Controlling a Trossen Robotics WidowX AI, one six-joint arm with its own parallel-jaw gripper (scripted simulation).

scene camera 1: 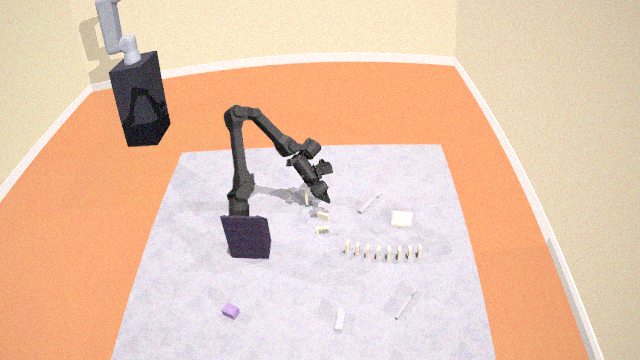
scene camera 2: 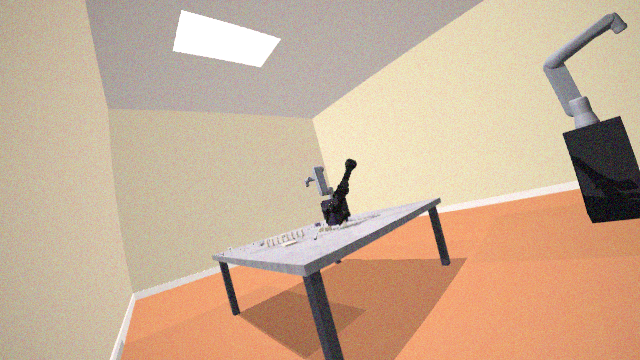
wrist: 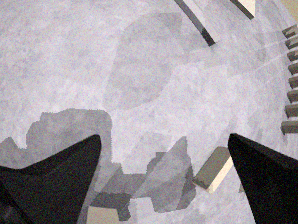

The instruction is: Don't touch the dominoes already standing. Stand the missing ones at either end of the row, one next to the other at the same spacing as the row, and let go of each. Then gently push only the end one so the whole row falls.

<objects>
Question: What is my gripper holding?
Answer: Nothing.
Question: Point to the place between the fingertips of my gripper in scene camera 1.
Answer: At 326, 198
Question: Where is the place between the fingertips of my gripper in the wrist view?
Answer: At 166, 141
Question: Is my gripper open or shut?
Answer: Open.
</objects>
